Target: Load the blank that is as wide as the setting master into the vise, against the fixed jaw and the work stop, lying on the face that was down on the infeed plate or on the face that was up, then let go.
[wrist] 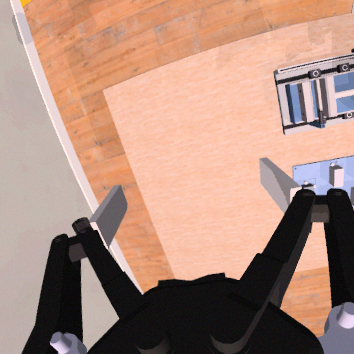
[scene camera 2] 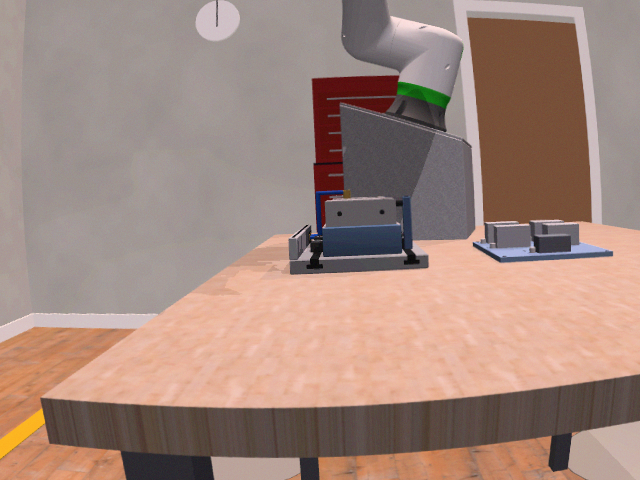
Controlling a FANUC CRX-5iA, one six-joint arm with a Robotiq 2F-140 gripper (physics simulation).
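Frame: origin at the arm's base, x ahead, y left, z up, level; metres.
Where they show: gripper, between the fingertips: [wrist: 189, 183]; arm's base, origin of its link: [scene camera 2: 414, 125].
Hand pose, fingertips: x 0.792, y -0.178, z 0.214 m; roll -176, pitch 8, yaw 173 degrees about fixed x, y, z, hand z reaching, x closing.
Things, the pixels of their top centre, and the offset from my fingertips. "spot": a spot on its surface instead. Level surfaces: height alone.
- vise, centre of its top: [scene camera 2: 356, 196] [wrist: 346, 91] dx -0.372, dy +0.004, dz -0.368 m
- blue upright piece, a spot on its surface: [scene camera 2: 407, 222] spot: dx -0.292, dy +0.073, dz -0.407 m
- blue infeed plate, centre of its top: [scene camera 2: 537, 245] [wrist: 331, 186] dx -0.344, dy +0.306, dz -0.459 m
- wooden table top, height of its surface: dz -0.467 m
The vise [scene camera 2: 359, 264] [wrist: 281, 111] stands on the table, left of the infeed plate in the scene view and at the upper right edge of the wrist view. Its grey jaw block [scene camera 2: 360, 212] has two dark holes. A blue upright piece [scene camera 2: 407, 222] stands at its right side. On the blue infeed plate [scene camera 2: 516, 255] [wrist: 320, 170] stand several grey blocks, among them one at the front left [scene camera 2: 511, 236], and a darker, lower block [scene camera 2: 552, 243]. Which is the setting master I cannot tell. My gripper [wrist: 189, 183] is wide open and empty, high above the table; it does not show in the scene view.
The wooden table top [scene camera 2: 336, 320] [wrist: 200, 125] bears both fixtures. The grey robot pedestal [scene camera 2: 382, 155] and a red cabinet [scene camera 2: 326, 124] stand behind the vise. The infeed plate is partly hidden by the right finger in the wrist view.
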